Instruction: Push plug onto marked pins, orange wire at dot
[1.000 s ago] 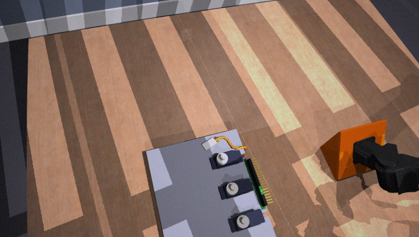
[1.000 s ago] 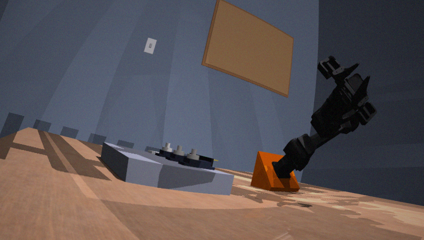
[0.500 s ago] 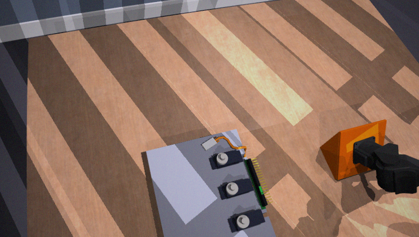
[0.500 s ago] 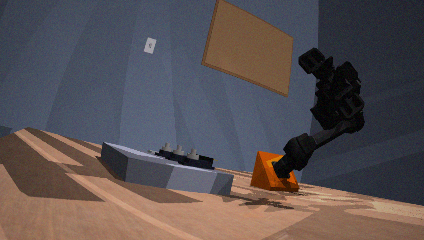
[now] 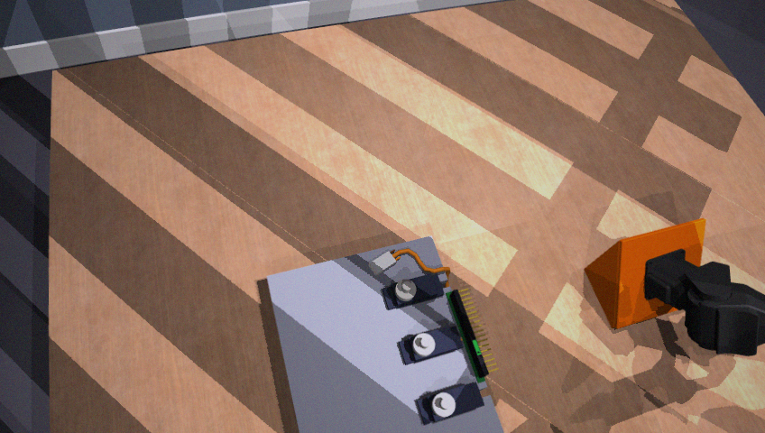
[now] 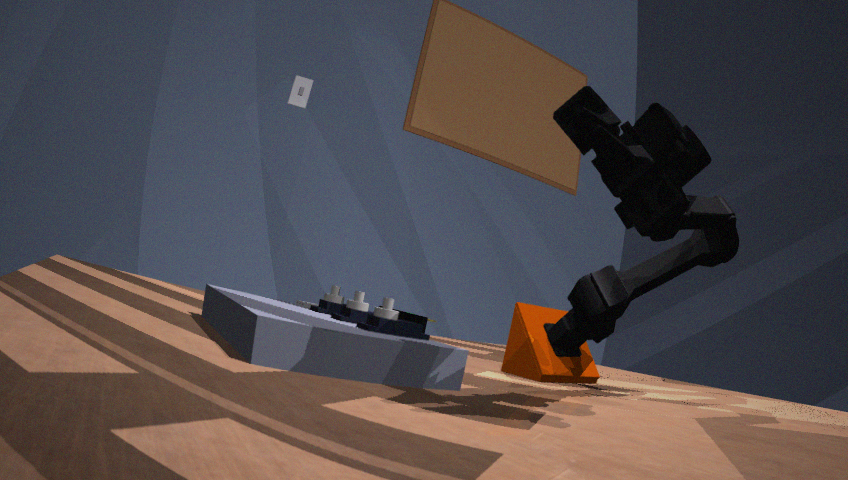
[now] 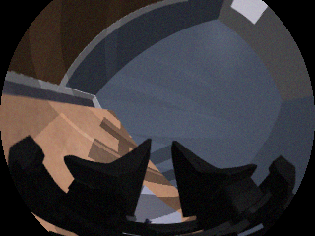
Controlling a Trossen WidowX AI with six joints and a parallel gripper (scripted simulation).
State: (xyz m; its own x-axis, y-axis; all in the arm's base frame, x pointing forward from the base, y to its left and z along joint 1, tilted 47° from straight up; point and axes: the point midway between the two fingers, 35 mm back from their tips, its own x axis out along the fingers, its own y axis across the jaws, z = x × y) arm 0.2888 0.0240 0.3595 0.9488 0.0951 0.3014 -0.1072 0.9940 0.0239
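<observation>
Right now the green band is 20 mm behind my gripper tip, 270 mm to the right of it and 210 mm below it. Also, from my gripper tip: grey printed holder 130 mm ahead, 300 mm to the right, 260 mm below.
</observation>
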